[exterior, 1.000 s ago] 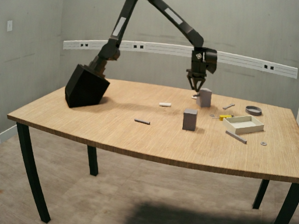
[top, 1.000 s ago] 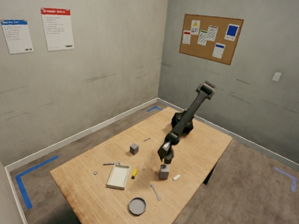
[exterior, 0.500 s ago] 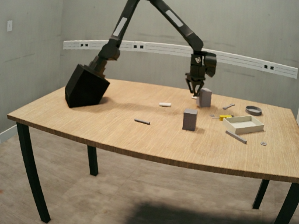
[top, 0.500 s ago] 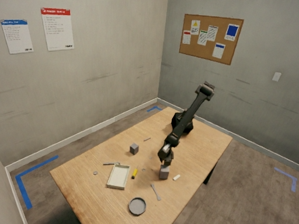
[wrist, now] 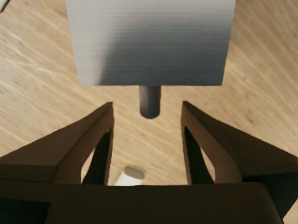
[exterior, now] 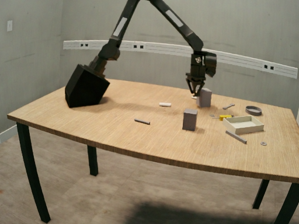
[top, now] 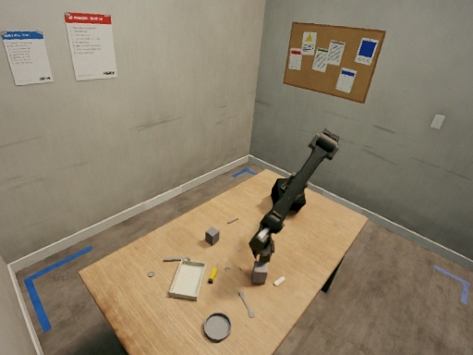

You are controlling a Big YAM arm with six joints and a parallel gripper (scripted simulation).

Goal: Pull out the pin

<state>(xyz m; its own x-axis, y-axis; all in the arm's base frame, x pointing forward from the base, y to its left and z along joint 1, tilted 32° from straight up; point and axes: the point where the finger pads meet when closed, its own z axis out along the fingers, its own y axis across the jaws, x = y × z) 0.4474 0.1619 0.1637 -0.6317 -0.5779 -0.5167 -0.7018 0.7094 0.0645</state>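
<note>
My gripper is now 20 mm to the right of the short grey pin, 20 mm short of it and 10 mm above it. Also, from my hand: spanner 170 mm ahead, 110 mm to the left, 60 mm below; white tray 300 mm ahead, 130 mm to the right, 60 mm below; grey ring dish 320 mm ahead, 120 mm to the left, 50 mm below.
</note>
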